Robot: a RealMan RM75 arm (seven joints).
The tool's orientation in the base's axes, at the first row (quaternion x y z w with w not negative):
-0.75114, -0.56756, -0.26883, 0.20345
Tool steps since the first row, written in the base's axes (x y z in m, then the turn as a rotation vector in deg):
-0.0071, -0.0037, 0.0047, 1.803, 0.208, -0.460
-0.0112, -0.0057, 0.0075, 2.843, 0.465, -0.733
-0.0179, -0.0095, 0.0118, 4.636, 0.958, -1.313
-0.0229, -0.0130, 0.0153, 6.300, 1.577, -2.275
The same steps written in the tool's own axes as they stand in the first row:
-0.0013, -0.0058, -0.0071, 0.243, 1.678, 0.794
-0.0018, -0.0092, -0.0112, 0.481, 2.608, 1.342
-0.0034, -0.0146, -0.0180, 0.858, 4.199, 2.401
-0.0048, -0.0185, -0.0237, 1.059, 5.631, 3.810

